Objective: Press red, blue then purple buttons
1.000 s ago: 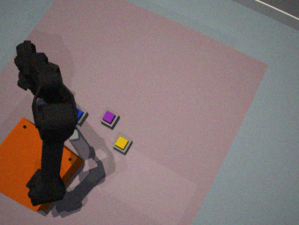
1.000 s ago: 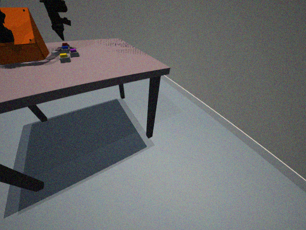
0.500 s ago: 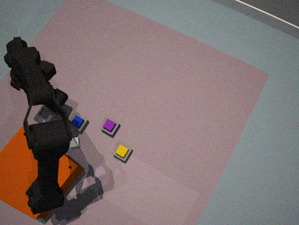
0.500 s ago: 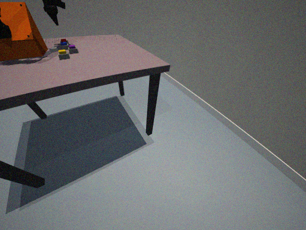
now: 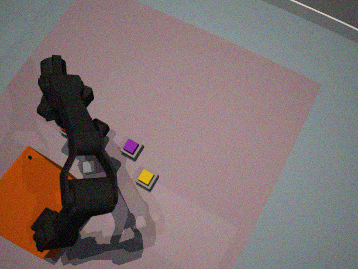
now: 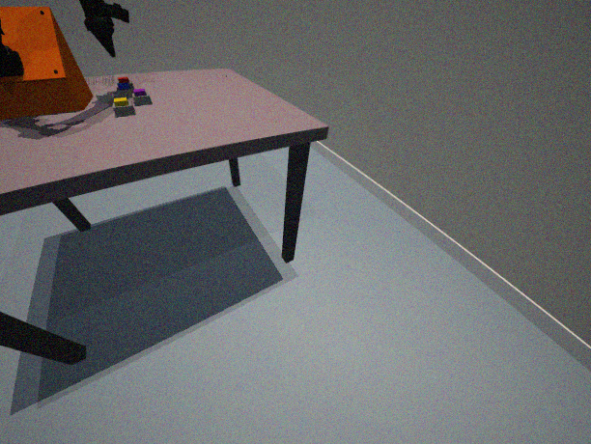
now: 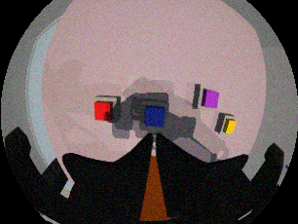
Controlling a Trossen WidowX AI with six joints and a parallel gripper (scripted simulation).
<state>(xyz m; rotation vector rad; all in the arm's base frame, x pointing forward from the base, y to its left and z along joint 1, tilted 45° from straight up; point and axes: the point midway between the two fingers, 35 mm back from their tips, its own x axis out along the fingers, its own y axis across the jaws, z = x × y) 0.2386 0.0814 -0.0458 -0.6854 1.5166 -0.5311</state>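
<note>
The blue button is 8 cm below my gripper tip and 1 cm to the right of it. Round my gripper tip: purple button (11 cm to the right, 8 cm below, 5 cm ahead); small white block (11 cm below, 7 cm behind, 4 cm to the right); red button (9 cm to the left, 8 cm below, 1 cm behind).
</note>
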